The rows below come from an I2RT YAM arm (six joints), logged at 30 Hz.
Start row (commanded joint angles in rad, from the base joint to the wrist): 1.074, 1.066, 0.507, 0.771, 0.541, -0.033
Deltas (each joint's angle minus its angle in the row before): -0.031, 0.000, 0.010, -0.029, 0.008, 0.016; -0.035, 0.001, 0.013, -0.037, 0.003, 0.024; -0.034, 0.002, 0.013, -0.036, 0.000, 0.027; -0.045, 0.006, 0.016, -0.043, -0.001, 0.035; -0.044, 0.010, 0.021, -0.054, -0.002, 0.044; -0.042, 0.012, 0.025, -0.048, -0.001, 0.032; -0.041, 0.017, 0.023, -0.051, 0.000, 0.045; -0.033, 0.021, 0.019, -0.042, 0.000, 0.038; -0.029, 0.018, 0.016, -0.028, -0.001, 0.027; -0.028, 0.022, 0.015, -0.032, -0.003, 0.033; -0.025, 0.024, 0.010, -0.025, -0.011, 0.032; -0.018, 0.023, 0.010, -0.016, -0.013, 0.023; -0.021, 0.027, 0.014, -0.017, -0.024, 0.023; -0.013, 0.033, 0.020, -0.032, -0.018, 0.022; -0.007, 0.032, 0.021, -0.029, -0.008, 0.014; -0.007, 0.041, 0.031, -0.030, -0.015, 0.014; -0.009, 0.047, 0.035, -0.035, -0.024, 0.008; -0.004, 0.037, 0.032, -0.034, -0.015, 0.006; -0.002, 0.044, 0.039, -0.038, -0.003, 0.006; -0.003, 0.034, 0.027, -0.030, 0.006, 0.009; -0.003, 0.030, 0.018, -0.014, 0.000, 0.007
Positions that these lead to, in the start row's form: 1.043, 1.066, 0.517, 0.742, 0.549, -0.017; 1.008, 1.067, 0.530, 0.705, 0.552, 0.007; 0.974, 1.069, 0.543, 0.669, 0.552, 0.034; 0.929, 1.075, 0.559, 0.626, 0.551, 0.069; 0.885, 1.085, 0.580, 0.572, 0.549, 0.113; 0.843, 1.097, 0.605, 0.524, 0.548, 0.145; 0.802, 1.114, 0.628, 0.473, 0.548, 0.190; 0.769, 1.135, 0.647, 0.431, 0.548, 0.228; 0.740, 1.153, 0.663, 0.403, 0.547, 0.255; 0.712, 1.175, 0.678, 0.371, 0.544, 0.288; 0.687, 1.199, 0.688, 0.346, 0.533, 0.320; 0.669, 1.222, 0.698, 0.330, 0.520, 0.343; 0.648, 1.249, 0.712, 0.313, 0.496, 0.366; 0.635, 1.282, 0.732, 0.281, 0.478, 0.388; 0.628, 1.314, 0.753, 0.252, 0.470, 0.402; 0.621, 1.355, 0.784, 0.222, 0.455, 0.416; 0.612, 1.402, 0.819, 0.187, 0.431, 0.424; 0.608, 1.439, 0.851, 0.153, 0.416, 0.430; 0.606, 1.483, 0.890, 0.115, 0.413, 0.436; 0.603, 1.517, 0.917, 0.085, 0.419, 0.445; 0.600, 1.547, 0.935, 0.071, 0.419, 0.452
